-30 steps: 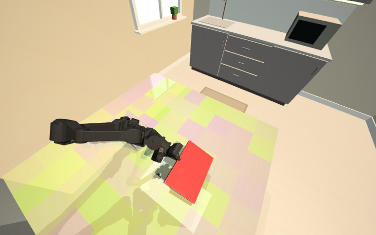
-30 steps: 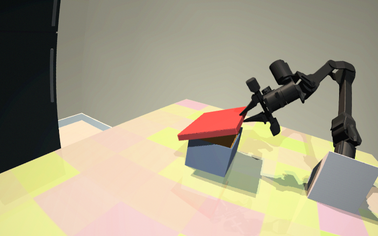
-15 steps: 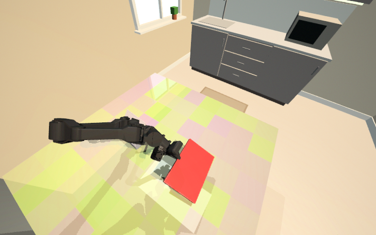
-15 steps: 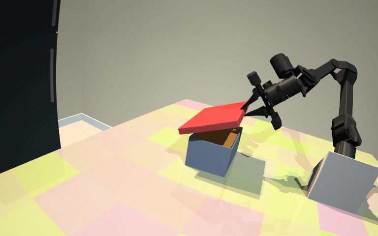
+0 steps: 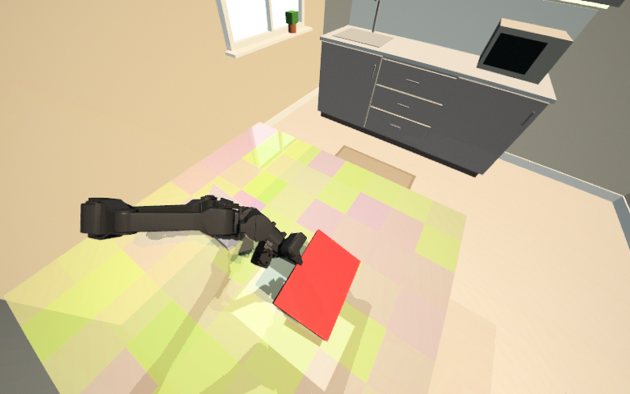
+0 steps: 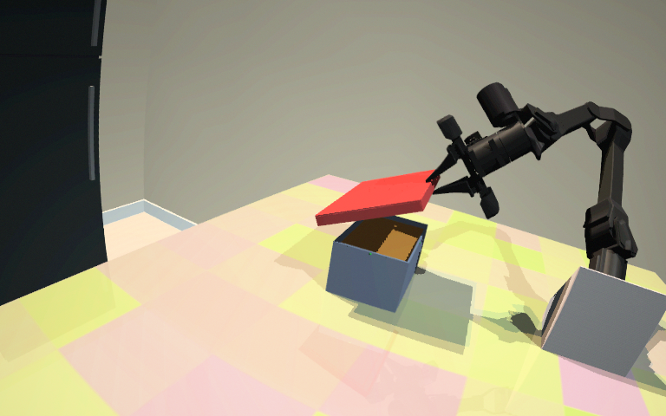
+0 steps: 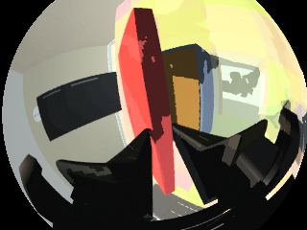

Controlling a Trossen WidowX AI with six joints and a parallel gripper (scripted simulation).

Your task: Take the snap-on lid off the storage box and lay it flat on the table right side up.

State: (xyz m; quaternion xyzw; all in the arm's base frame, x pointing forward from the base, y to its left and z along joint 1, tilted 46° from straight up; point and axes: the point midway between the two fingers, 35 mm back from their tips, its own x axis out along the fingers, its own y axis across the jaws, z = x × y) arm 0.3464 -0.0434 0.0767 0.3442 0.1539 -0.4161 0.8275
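Right now the red lid is 7 cm ahead of my gripper tip and 3 cm below it. The rest, counted from my gripper tip: storage box (15 cm below, 6 cm ahead, 1 cm to the right).
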